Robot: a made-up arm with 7 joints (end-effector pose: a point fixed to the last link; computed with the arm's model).
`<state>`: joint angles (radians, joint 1 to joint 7).
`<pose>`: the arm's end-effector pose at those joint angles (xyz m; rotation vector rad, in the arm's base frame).
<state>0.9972 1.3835 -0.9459 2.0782 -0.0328 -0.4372 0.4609</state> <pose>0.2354 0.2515 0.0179 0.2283 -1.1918 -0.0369</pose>
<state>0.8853 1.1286 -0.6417 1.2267 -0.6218 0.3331 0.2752</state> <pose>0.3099 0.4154 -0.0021 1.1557 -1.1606 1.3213</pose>
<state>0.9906 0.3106 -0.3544 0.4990 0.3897 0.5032 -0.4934</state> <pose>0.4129 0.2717 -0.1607 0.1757 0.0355 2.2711</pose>
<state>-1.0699 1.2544 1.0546 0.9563 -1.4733 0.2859 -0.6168</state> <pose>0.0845 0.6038 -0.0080 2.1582 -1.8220 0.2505</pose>
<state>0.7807 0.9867 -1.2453 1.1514 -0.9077 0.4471 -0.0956</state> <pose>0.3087 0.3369 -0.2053 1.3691 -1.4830 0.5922</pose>
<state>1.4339 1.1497 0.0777 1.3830 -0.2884 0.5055 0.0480</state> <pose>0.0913 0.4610 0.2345 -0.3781 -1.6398 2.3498</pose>
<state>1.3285 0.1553 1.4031 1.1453 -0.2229 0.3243 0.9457</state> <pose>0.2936 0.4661 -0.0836 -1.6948 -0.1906 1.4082</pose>
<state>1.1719 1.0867 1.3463 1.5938 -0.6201 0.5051 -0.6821</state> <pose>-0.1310 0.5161 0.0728 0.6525 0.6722 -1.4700</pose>
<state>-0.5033 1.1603 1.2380 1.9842 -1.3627 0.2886 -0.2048</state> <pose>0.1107 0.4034 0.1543 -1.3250 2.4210 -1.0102</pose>
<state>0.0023 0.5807 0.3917 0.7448 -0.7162 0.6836 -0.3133</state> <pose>0.1170 0.4761 -0.3049 1.7391 -0.2807 2.0832</pose>
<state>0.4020 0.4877 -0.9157 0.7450 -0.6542 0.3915 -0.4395</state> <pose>0.2501 0.2541 -0.3591 1.0793 -1.0733 0.9802</pose>
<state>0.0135 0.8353 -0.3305 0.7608 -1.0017 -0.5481 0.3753</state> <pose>0.1501 0.4557 -0.2959 1.1067 -0.2903 0.2151</pose>
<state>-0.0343 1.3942 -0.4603 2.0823 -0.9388 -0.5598 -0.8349</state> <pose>0.1978 0.2829 -0.1050 -0.4189 -1.5923 0.0485</pose>
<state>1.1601 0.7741 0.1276 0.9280 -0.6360 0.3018 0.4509</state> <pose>0.2832 0.4870 0.0778 0.2559 -0.8229 1.9759</pose>
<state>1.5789 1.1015 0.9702 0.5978 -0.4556 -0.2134 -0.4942</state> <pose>0.0675 0.6230 0.0414 1.1142 0.9630 -2.0412</pose>
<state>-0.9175 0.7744 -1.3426 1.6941 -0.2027 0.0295 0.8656</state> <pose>-0.2422 0.1206 -0.2590 0.2390 1.2428 -0.6560</pose>
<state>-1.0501 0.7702 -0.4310 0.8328 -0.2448 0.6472 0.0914</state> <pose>-0.2229 0.4163 -0.3057 2.1140 0.6987 0.4624</pose>
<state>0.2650 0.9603 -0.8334 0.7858 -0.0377 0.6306 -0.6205</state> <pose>0.1831 0.4421 -0.2954 1.6585 -0.8783 1.5366</pose>
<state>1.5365 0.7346 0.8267 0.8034 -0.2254 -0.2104 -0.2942</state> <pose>0.1956 0.5555 0.0810 1.6281 1.1090 -2.2362</pose>
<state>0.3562 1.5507 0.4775 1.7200 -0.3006 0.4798 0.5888</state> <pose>0.1327 0.3867 0.2379 0.7991 -1.3896 1.6249</pose>
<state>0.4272 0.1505 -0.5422 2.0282 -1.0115 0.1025 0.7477</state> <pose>0.2479 0.0665 -0.0329 0.1290 -1.1784 0.4921</pose>
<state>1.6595 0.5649 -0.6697 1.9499 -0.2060 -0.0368 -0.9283</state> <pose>0.1840 0.1162 0.2125 -1.9407 -1.9793 0.7243</pose>
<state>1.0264 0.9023 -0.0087 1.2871 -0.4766 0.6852 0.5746</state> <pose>0.2614 0.4420 0.1213 0.3278 -0.7031 1.9726</pose>
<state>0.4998 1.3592 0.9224 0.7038 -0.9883 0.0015 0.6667</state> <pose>0.0022 0.6293 0.0987 1.0309 -0.6270 2.2333</pose>
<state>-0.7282 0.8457 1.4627 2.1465 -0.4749 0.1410 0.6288</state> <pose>0.0561 0.4140 0.1187 1.0578 -1.2875 1.4689</pose>
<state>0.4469 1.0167 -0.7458 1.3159 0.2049 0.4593 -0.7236</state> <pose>0.2766 0.3436 -0.1916 0.6762 -1.0052 1.8385</pose>
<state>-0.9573 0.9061 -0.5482 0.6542 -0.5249 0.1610 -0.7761</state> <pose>-0.2051 0.4749 -0.2727 1.6364 -0.4896 0.3536</pose>
